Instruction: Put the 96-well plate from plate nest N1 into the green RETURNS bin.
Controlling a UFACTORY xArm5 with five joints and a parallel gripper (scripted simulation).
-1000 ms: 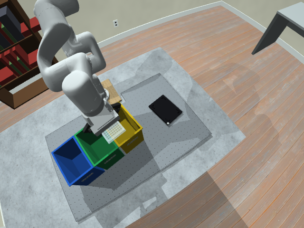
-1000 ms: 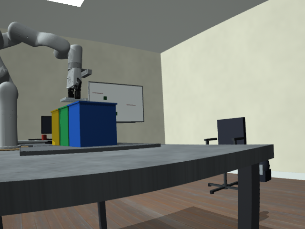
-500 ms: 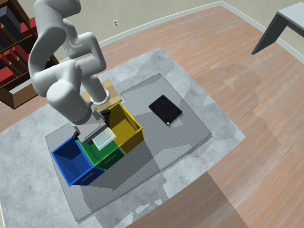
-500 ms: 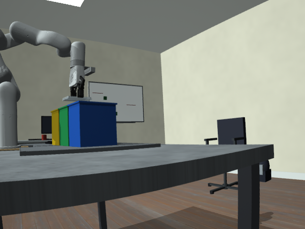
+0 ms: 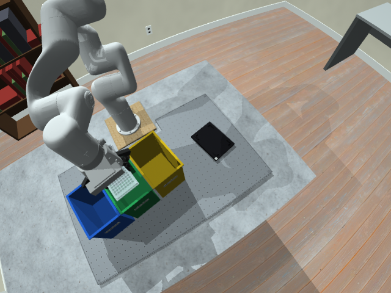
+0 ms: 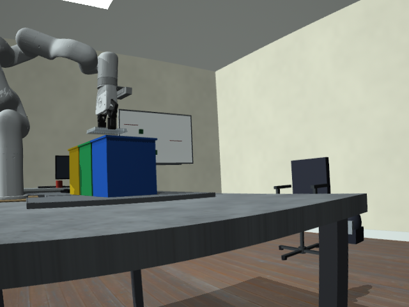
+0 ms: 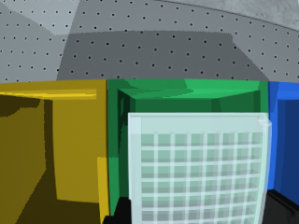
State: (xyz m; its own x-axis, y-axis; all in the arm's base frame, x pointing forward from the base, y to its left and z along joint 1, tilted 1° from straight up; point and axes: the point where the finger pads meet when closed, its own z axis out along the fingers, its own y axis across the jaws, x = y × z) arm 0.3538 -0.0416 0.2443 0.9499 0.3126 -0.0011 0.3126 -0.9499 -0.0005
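The green bin is 150 mm below my hand. Round my hand: blue bin 40 mm ahead, 130 mm to the right, 150 mm below; then white 96-well plate 10 mm below; then yellow bin 40 mm behind, 120 mm to the left, 150 mm below.
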